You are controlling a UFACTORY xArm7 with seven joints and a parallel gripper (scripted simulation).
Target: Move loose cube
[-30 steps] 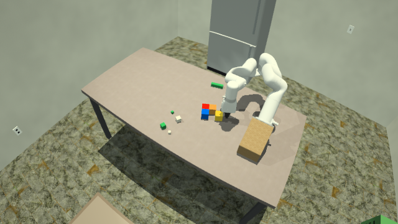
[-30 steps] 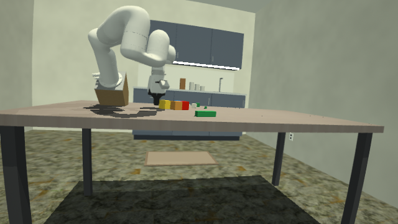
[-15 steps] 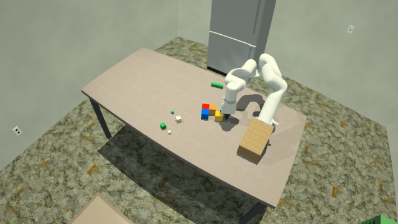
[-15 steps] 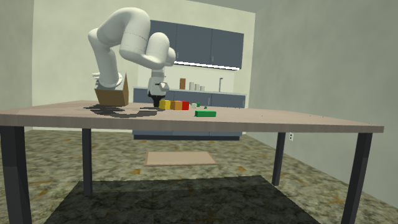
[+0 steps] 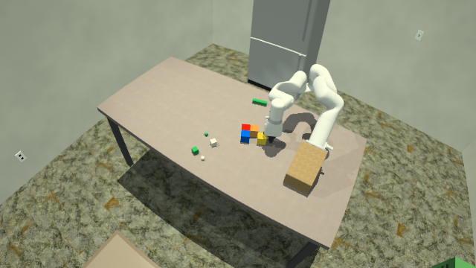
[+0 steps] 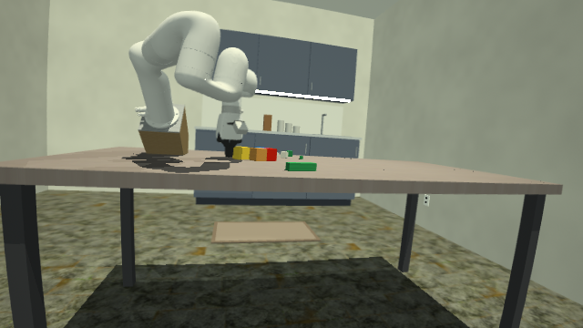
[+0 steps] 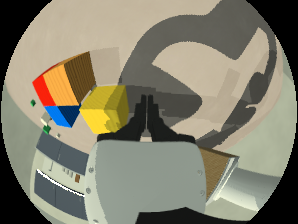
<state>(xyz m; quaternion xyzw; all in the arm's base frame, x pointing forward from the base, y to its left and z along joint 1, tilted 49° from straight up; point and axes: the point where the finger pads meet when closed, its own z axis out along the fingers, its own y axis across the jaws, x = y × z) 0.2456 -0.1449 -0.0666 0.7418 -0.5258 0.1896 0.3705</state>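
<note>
Now: hand 50 mm short of the yellow cube and 20 mm to the right of it. Round my hand: red cube (160 mm ahead); blue cube (140 mm ahead, 50 mm to the left); orange cube (120 mm ahead, 10 mm to the right).
</note>
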